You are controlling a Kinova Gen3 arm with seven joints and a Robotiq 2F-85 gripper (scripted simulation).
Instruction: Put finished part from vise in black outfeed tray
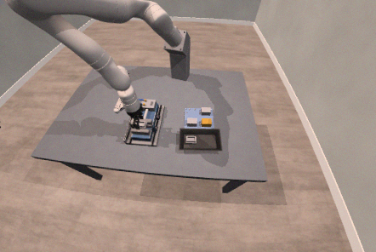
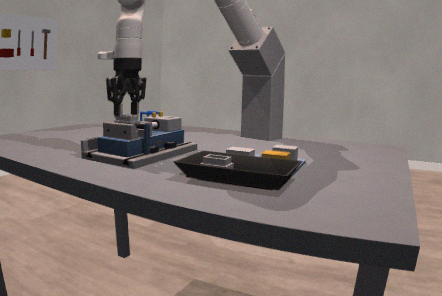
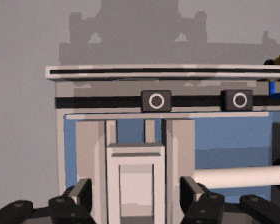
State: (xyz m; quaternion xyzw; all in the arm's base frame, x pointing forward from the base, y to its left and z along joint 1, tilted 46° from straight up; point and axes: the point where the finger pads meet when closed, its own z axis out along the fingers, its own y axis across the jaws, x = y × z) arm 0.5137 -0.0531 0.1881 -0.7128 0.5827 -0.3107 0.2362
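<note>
Right now my hand is 80 mm past the white screw rod, 10 mm to the left of it and 50 mm above it. From my hand the other things lie so: blue pallet 190 mm behind, 300 mm to the left, 120 mm below; orange block 160 mm behind, 360 mm to the left, 100 mm below; vise 70 mm behind, 10 mm to the right, 80 mm below.
</note>
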